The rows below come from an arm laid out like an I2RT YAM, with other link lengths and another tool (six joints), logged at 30 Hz.
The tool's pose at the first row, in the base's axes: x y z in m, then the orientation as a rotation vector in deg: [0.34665 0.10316 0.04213 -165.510 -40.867 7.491]
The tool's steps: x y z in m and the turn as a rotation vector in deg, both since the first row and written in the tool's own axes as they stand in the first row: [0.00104 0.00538 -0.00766 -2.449 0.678 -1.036]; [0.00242 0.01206 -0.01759 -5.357 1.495 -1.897]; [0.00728 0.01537 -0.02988 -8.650 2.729 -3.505]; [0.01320 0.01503 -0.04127 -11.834 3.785 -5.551]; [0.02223 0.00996 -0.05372 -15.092 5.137 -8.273]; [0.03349 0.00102 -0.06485 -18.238 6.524 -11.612]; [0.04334 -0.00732 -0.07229 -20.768 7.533 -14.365]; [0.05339 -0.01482 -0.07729 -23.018 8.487 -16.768]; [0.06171 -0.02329 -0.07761 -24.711 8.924 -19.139]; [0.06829 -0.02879 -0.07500 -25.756 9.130 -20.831]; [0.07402 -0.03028 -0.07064 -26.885 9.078 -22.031]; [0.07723 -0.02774 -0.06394 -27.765 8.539 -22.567]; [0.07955 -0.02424 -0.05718 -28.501 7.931 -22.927]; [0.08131 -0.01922 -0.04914 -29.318 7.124 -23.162]
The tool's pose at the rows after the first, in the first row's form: [0.35096 0.09790 0.04865 -167.309 -42.909 5.573]; [0.35644 0.09136 0.05716 -169.547 -44.825 3.263]; [0.36375 0.08907 0.06842 -171.680 -47.902 0.020]; [0.37022 0.09058 0.07941 171.529 51.117 3.033]; [0.37742 0.09754 0.09214 167.611 54.211 6.546]; [0.38467 0.10909 0.10416 163.400 58.050 10.042]; [0.39049 0.11997 0.11251 159.855 61.092 12.629]; [0.39657 0.13054 0.11830 156.660 63.620 14.949]; [0.40010 0.14179 0.11975 153.865 66.236 16.326]; [0.40308 0.15003 0.11787 151.977 68.120 17.100]; [0.40692 0.15461 0.11359 150.238 69.304 17.463]; [0.41008 0.15482 0.10640 149.044 69.719 16.996]; [0.41288 0.15377 0.09903 148.075 69.956 16.380]; [0.41572 0.15132 0.09015 147.072 70.006 15.501]
